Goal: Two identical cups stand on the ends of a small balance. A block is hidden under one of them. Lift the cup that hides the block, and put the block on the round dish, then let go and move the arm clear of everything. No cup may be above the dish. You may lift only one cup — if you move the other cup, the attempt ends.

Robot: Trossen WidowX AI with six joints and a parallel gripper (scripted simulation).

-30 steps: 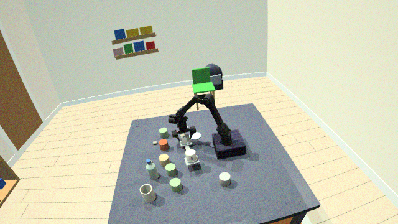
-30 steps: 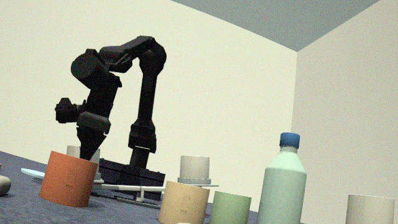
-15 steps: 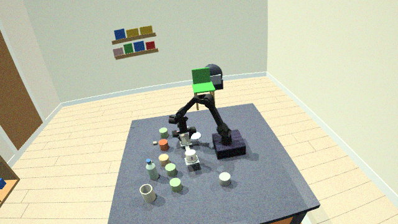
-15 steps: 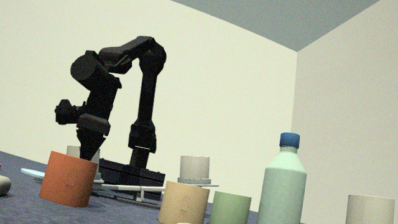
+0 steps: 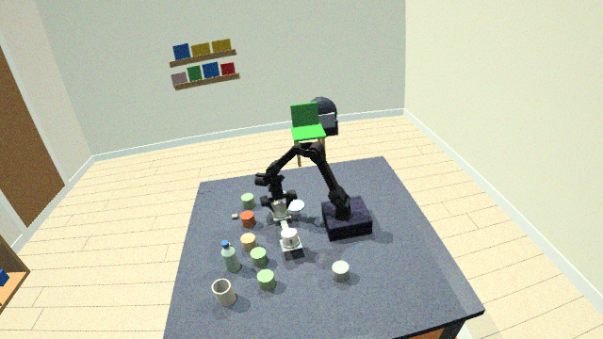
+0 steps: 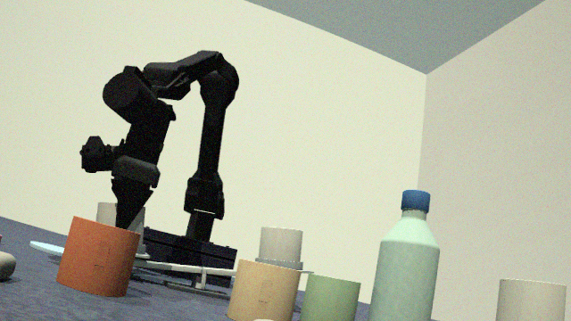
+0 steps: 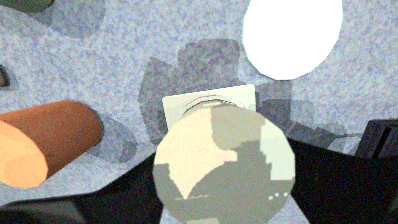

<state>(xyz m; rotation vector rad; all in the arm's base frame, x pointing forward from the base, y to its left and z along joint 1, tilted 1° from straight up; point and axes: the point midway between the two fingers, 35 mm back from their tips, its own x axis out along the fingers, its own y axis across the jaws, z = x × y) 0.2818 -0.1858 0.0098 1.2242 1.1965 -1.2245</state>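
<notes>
Right now my gripper tip is 10 mm above the pale blue block. From my gripper tip the other things lie so: red-and-blue block (180 mm to the right, 50 mm below, 20 mm ahead); orange cylinder (200 mm ahead, 20 mm to the right, 20 mm below); round pale-blue dish (100 mm behind, 80 mm to the right, 50 mm below).
</notes>
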